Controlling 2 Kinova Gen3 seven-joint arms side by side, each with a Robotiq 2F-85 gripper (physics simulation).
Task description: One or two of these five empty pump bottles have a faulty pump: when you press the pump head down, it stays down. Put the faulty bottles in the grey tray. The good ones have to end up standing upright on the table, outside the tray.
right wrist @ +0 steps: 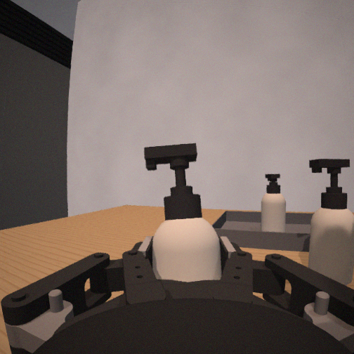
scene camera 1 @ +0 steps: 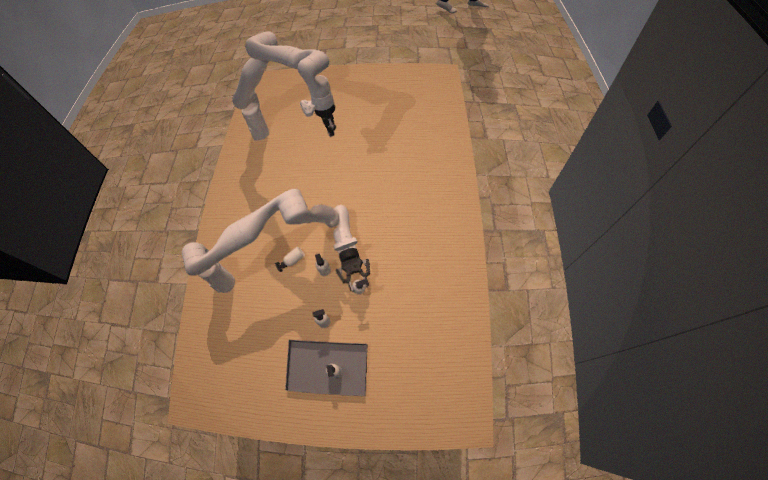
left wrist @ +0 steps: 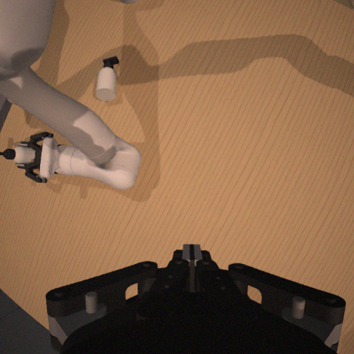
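Pixels of known places: left gripper, fingertip midpoint: [scene camera 1: 331, 135]; right gripper, fingertip midpoint: [scene camera 1: 360, 289]; left arm's base, link origin: [scene camera 1: 261, 133]; right arm's base, link origin: [scene camera 1: 225, 282].
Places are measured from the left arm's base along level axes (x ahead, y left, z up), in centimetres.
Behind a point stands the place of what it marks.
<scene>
My right gripper [scene camera 1: 357, 281] @(x 15.5, y -101.6, z 6.4 cm) [right wrist: 185, 248] is shut on a white pump bottle [right wrist: 186, 260] [left wrist: 23, 155], held upright by its body with its black pump head up; I cannot tell if its base touches the table. One bottle [scene camera 1: 333, 370] @(x -5.3, y -126.5, z 10.3 cm) [right wrist: 273, 212] stands in the grey tray [scene camera 1: 300, 384] @(x -20.5, y -125.4, z 0.2 cm) [right wrist: 260, 239]. Another bottle [scene camera 1: 321, 319] @(x -2.1, y -107.3, z 9.4 cm) [right wrist: 331, 245] stands upright between the tray and the right gripper, its head raised. A bottle [scene camera 1: 322, 266] @(x 5.8, y -87.7, z 8.1 cm) stands upright beside the right gripper. A bottle [scene camera 1: 293, 257] @(x -3.9, y -77.8, z 5.2 cm) [left wrist: 106, 85] lies on its side. My left gripper [scene camera 1: 331, 133] @(x 27.9, y -50.7, z 33.7 cm) [left wrist: 190, 255] is shut and empty, far from the bottles.
The wooden table [scene camera 1: 419, 226] @(x 49.0, y -84.9, z 0.0 cm) [left wrist: 240, 165] carries both arms. The right arm [scene camera 1: 249, 229] @(x -11.7, y -76.7, z 35.4 cm) [left wrist: 75, 125] reaches over the table near the lying bottle. The left arm [scene camera 1: 286, 54] @(x 21.0, y -38.4, z 68.2 cm) is bent above the table's upper end. Large dark blocks stand at both sides of the scene view.
</scene>
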